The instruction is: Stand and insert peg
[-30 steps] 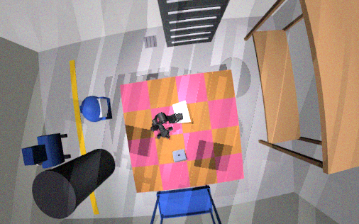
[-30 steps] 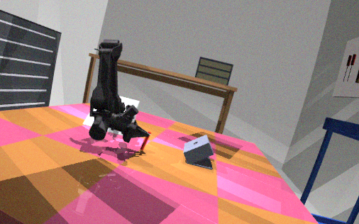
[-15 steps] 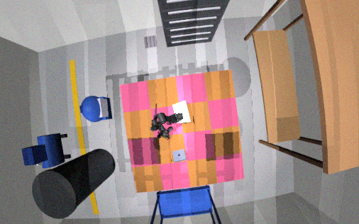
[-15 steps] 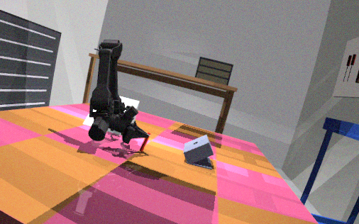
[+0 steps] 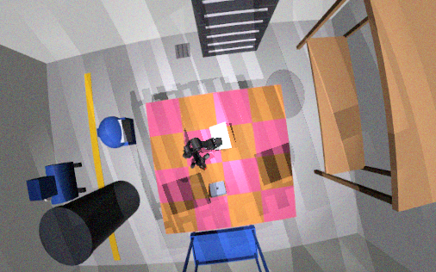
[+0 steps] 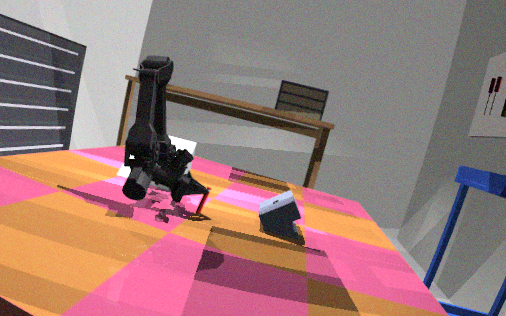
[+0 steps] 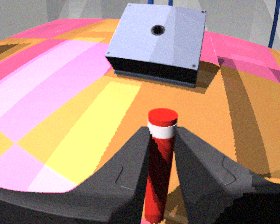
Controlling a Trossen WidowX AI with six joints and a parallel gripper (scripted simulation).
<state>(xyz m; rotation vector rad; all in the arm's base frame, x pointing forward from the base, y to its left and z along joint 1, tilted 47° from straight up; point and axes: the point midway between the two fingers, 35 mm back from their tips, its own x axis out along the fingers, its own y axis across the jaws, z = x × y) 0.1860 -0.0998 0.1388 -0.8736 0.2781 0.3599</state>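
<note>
Right now the red peg is 10 mm below my gripper tip. The rest, counted from my gripper tip: grey sloped panel 210 mm ahead, 80 mm to the left, 20 mm below.
</note>
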